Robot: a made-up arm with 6 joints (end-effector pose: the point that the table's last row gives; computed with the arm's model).
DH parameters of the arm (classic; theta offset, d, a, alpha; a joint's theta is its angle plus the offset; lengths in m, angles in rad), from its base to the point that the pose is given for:
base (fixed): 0 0.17 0 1.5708
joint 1: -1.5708 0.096 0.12 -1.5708
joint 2: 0 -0.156 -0.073 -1.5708
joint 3: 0 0.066 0.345 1.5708
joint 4: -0.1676 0 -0.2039 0
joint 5: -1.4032 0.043 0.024 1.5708
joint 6: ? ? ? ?
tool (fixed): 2.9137 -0.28 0 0
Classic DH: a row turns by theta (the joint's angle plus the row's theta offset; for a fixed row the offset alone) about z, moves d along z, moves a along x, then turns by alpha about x.
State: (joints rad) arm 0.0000 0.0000 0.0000 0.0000 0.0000 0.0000
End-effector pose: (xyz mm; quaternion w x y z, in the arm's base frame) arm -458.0 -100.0 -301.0 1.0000 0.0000 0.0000 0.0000
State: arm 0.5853 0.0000 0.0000 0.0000 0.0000 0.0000
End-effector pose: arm -121.6 -100.0 -475.6 0.9575 0.0000 -0.2885 0.0000
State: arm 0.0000 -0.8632 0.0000 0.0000 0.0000 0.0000
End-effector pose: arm -458.0 -365.3 -175.1 0.9083 -0.4183 0.0000 0.0000
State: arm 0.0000 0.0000 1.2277 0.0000 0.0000 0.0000
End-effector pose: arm -656.9 -100.0 264.8 0.8174 0.0000 0.5760 0.0000
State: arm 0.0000 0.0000 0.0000 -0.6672 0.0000 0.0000
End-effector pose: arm -458.0 -133.9 -240.7 0.9449 -0.3274 0.0000 0.0000
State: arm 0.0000 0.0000 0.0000 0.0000 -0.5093 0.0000
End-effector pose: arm -458.0 -223.3 -214.7 0.9678 -0.2519 0.0000 0.0000
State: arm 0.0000 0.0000 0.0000 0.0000 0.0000 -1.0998
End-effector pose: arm -340.9 251.2 -301.0 0.8526 0.0000 0.0000 -0.5226
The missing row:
joint 6: -1.3429 0 0.3542 0
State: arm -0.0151 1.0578 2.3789 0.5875 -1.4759 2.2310
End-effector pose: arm -492.0 -250.2 -303.9 0.5275 -0.4880 -0.1974 -0.6668
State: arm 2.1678 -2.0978 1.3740 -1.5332 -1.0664 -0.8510
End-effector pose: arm 426.7 152.8 -54.2 0.0928 -0.6781 0.5348 -0.4956
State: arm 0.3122 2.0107 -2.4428 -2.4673 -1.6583 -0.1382
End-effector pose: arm 273.7 -451.7 454.5 0.3031 -0.3453 0.8778 -0.1357
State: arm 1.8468 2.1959 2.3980 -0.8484 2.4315 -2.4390
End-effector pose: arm -265.1 -302.0 -243.8 0.6377 -0.5938 0.2005 -0.4478
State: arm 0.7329 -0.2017 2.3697 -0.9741 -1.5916 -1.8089
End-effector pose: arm -313.6 -232.8 21.4 0.6432 -0.6413 -0.3257 0.2625
